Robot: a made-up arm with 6 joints. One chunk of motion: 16 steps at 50 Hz.
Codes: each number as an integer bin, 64 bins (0 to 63) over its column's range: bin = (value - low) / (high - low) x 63, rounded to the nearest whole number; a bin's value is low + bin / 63 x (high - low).
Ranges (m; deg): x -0.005..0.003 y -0.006..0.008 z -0.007..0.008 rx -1.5..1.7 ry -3.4..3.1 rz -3..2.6
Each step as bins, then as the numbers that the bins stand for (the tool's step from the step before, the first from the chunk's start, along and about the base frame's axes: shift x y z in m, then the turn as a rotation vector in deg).
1 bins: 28 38 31 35 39 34
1 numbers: -0.00144 0.00244 0.00038 0.278 0.624 0.022
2 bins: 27 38 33 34 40 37
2 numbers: -0.00157 0.00244 0.00086 0.227 0.727 0.289
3 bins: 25 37 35 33 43 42
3 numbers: -0.00183 0.00222 0.00133 0.176 1.037 0.733
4 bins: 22 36 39 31 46 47
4 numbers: -0.00221 0.00200 0.00229 0.075 1.346 1.178
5 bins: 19 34 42 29 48 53
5 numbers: -0.00259 0.00156 0.00300 -0.027 1.552 1.711
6 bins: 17 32 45 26 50 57
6 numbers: -0.00284 0.00111 0.00371 -0.179 1.759 2.067
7 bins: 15 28 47 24 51 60
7 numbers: -0.00310 0.00022 0.00419 -0.281 1.862 2.333
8 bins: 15 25 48 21 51 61
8 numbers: -0.00310 -0.00044 0.00443 -0.433 1.862 2.422
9 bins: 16 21 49 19 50 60
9 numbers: -0.00297 -0.00133 0.00467 -0.535 1.759 2.333
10 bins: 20 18 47 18 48 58
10 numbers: -0.00246 -0.00200 0.00419 -0.586 1.552 2.156
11 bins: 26 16 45 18 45 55
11 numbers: -0.00170 -0.00244 0.00371 -0.586 1.243 1.889
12 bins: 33 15 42 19 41 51
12 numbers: -0.00081 -0.00267 0.00300 -0.535 0.830 1.533
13 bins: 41 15 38 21 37 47
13 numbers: 0.00021 -0.00267 0.00205 -0.433 0.417 1.178
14 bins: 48 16 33 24 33 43
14 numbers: 0.00110 -0.00244 0.00086 -0.281 0.005 0.822
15 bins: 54 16 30 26 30 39
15 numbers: 0.00186 -0.00244 0.00014 -0.179 -0.305 0.467
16 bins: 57 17 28 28 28 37
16 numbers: 0.00224 -0.00222 -0.00033 -0.078 -0.511 0.289
